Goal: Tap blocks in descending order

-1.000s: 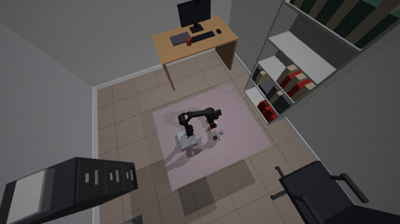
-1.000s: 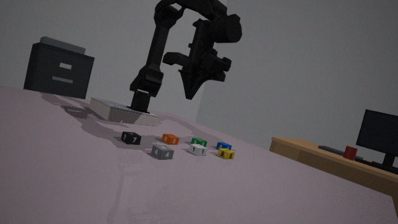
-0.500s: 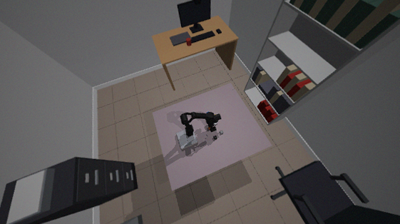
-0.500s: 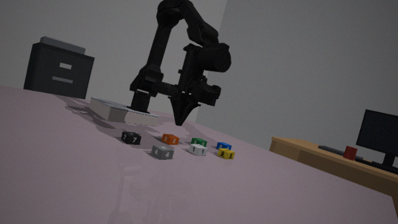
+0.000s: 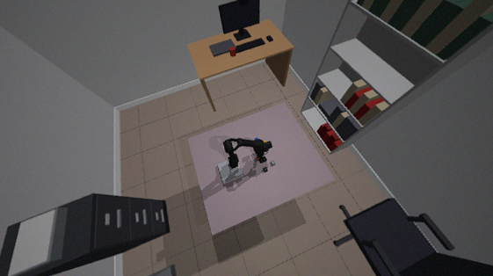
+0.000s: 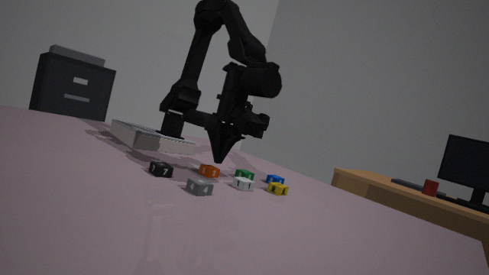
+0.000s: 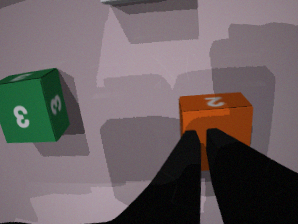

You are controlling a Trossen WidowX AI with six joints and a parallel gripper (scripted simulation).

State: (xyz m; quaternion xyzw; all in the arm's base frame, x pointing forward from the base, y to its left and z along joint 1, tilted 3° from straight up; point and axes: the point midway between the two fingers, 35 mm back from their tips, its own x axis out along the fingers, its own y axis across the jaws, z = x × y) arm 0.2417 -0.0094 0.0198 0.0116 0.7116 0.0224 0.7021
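Now: gripper tip 1 cm past the orange block, 1 cm to the left of it and 2 cm above it. Also, from my gripper tip: black 7 block: 13 cm to the right, 2 cm below; green block: 1 cm ahead, 8 cm to the left, 2 cm below; white 1 block: 7 cm ahead, 2 cm to the left, 2 cm below.
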